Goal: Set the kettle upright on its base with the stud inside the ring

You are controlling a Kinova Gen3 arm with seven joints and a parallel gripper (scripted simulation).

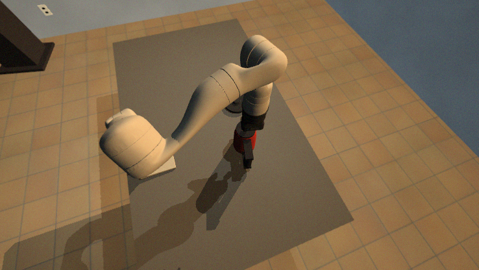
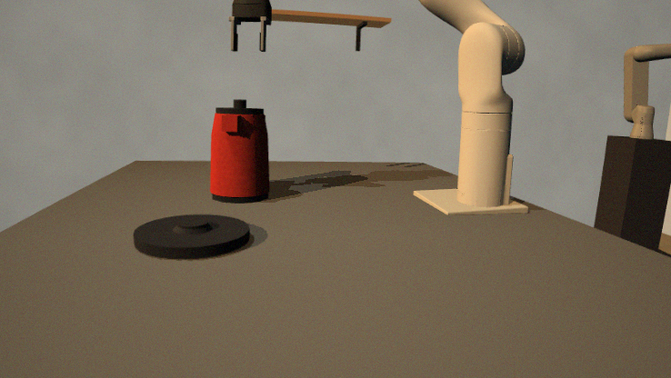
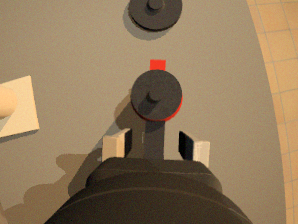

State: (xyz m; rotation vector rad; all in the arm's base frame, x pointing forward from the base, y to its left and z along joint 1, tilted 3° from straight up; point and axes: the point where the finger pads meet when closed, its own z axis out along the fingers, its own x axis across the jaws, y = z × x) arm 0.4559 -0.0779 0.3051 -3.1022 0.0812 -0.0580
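The red kettle lies 3 cm to the left of my hand and 21 cm below it. Also, from my hand: black base (33 cm to the left, 29 cm below).
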